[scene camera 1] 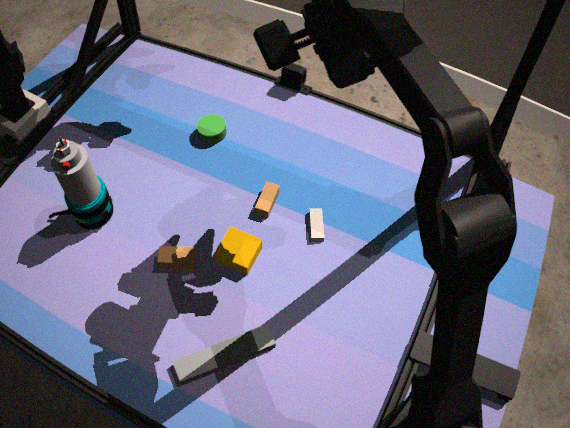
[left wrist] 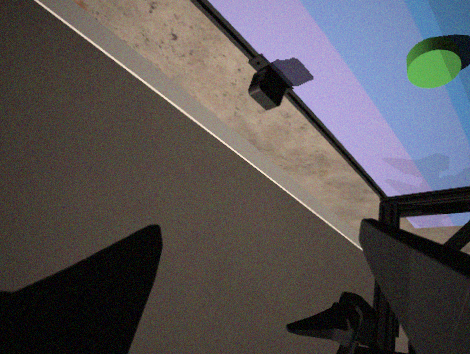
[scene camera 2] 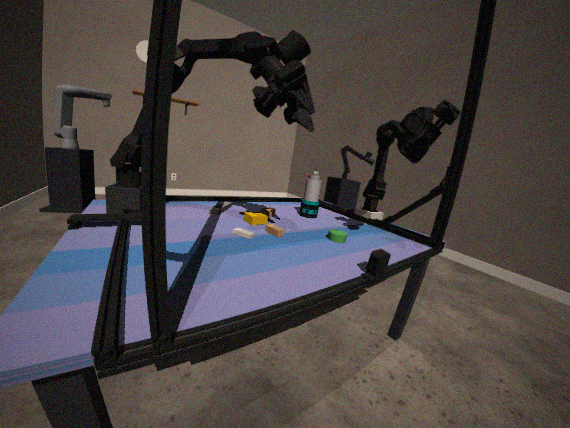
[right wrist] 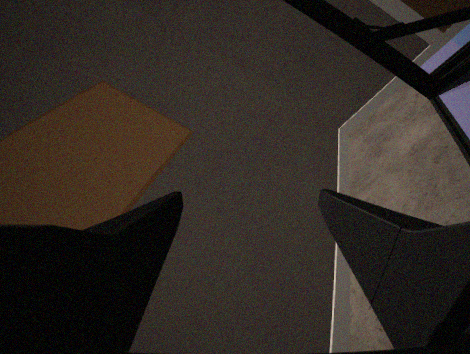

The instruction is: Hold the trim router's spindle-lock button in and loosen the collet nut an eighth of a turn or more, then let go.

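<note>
The trim router stands upright, grey above and teal below, at the left in scene camera 1. Its red spindle-lock button is on the side near the top; the collet nut is on top. My left gripper is open and empty, high above the table and apart from the router; its fingers are turned away in scene camera 1. My right gripper is open and empty, raised and away from the router. The router does not show in either wrist view.
A green disc, a yellow block, an orange block, a brown block, a white block and a long grey bar lie on the table. Dark frame posts stand around it.
</note>
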